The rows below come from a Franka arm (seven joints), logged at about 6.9 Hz.
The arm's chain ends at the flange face. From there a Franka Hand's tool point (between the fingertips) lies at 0.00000 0.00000 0.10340 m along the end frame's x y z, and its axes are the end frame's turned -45 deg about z.
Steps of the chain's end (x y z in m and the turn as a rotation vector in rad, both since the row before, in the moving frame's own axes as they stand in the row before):
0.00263 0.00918 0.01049 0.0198 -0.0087 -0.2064
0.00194 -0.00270 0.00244 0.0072 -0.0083 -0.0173
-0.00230 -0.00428 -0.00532 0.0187 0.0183 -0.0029
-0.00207 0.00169 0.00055 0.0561 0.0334 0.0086
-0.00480 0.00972 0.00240 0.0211 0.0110 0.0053
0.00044 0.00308 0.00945 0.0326 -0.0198 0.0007
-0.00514 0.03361 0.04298 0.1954 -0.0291 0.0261
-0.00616 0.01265 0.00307 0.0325 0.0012 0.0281
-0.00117 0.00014 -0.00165 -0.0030 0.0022 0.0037
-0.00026 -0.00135 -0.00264 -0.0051 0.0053 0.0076
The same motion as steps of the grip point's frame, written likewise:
-0.00404 0.00620 0.01047 0.0202 0.0078 -0.2064
0.00319 -0.00167 0.00243 0.0110 -0.0008 -0.0173
0.00410 -0.00469 -0.00536 0.0003 0.0262 -0.0029
0.00389 -0.00190 0.00033 0.0161 0.0633 0.0086
-0.00792 0.00275 0.00237 0.0071 0.0227 0.0053
-0.00093 -0.00134 0.00937 0.0371 0.0091 0.0007
-0.01511 0.00398 0.04097 0.1587 0.1176 0.0261
-0.01081 0.00234 0.00302 0.0221 0.0238 0.0281
-0.00099 -0.00035 -0.00165 -0.0037 -0.0006 0.0037
0.00078 -0.00038 -0.00264 -0.0074 0.0001 0.0076

